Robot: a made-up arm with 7 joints. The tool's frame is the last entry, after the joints.
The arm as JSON. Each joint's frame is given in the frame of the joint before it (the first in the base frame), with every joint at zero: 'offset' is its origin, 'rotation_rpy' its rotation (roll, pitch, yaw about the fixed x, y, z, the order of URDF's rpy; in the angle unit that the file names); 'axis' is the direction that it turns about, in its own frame. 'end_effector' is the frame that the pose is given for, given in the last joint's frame.
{
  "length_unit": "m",
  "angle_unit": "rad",
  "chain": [
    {
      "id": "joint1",
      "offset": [
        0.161,
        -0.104,
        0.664
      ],
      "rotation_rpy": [
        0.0,
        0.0,
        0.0
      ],
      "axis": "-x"
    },
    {
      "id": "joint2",
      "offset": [
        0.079,
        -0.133,
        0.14
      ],
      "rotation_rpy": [
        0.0,
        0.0,
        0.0
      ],
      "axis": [
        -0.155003,
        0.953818,
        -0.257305
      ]
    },
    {
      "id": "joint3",
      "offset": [
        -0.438,
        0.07,
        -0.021
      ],
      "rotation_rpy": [
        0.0,
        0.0,
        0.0
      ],
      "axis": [
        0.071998,
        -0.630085,
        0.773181
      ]
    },
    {
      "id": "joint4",
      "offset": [
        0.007,
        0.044,
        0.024
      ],
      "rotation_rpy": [
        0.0,
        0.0,
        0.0
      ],
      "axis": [
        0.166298,
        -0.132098,
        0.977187
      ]
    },
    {
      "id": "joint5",
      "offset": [
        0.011,
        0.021,
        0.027
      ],
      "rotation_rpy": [
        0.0,
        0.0,
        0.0
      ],
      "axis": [
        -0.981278,
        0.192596,
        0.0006
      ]
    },
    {
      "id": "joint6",
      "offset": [
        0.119,
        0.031,
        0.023
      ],
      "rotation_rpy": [
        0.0,
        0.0,
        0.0
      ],
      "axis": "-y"
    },
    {
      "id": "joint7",
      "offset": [
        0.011,
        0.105,
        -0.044
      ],
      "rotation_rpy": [
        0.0,
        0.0,
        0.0
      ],
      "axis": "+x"
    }
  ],
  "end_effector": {
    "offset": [
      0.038,
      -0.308,
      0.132
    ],
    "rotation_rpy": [
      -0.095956,
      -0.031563,
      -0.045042
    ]
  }
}
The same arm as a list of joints. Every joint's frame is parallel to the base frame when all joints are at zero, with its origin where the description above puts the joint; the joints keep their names.
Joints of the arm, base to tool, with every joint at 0 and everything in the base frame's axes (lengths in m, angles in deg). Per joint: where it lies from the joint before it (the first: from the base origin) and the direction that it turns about. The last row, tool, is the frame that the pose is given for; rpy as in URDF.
joint1: axis -x origin 0.1610 -0.1040 0.6640
joint2: axis -0.155003 0.953818 -0.257305 origin 0.0790 -0.1330 0.1400
joint3: axis 0.071998 -0.630085 0.773181 origin -0.4380 0.0700 -0.0210
joint4: axis 0.166298 -0.132098 0.977187 origin 0.0070 0.0440 0.0240
joint5: axis -0.981278 0.192596 0.0006 origin 0.0110 0.0210 0.0270
joint6: axis -y origin 0.1190 0.0310 0.0230
joint7: axis +x origin 0.0110 0.1050 -0.0440
tool: origin 0.0380 -0.3080 0.1320 rpy -5.50 -1.81 -2.58

